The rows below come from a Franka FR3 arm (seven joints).
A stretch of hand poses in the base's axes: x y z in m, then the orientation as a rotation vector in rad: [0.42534 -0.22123 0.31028 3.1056 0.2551 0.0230]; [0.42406 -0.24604 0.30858 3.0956 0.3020 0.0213]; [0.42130 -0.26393 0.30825 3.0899 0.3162 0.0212]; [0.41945 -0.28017 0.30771 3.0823 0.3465 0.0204]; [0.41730 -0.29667 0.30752 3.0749 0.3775 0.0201]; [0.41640 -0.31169 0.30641 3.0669 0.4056 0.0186]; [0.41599 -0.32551 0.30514 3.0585 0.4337 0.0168]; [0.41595 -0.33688 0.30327 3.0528 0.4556 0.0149]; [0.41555 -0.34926 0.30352 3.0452 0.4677 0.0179]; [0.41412 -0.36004 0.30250 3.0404 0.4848 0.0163]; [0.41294 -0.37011 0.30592 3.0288 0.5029 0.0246]
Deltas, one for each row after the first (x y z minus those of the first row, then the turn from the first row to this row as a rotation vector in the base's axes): [-0.00128 -0.02481 -0.00170 -0.0061 0.0010 0.0305]; [-0.00404 -0.04270 -0.00203 -0.0104 0.0008 0.0399]; [-0.00589 -0.05894 -0.00257 -0.0150 0.0011 0.0598]; [-0.00804 -0.07544 -0.00276 -0.0189 0.0013 0.0802]; [-0.00894 -0.09046 -0.00387 -0.0235 0.0021 0.0988]; [-0.00935 -0.10428 -0.00514 -0.0283 0.0031 0.1175]; [-0.00939 -0.11565 -0.00701 -0.0310 0.0042 0.1320]; [-0.00979 -0.12803 -0.00676 -0.0366 0.0019 0.1405]; [-0.01122 -0.13881 -0.00778 -0.0389 0.0029 0.1519]; [-0.01240 -0.14888 -0.00436 -0.0470 -0.0031 0.1647]
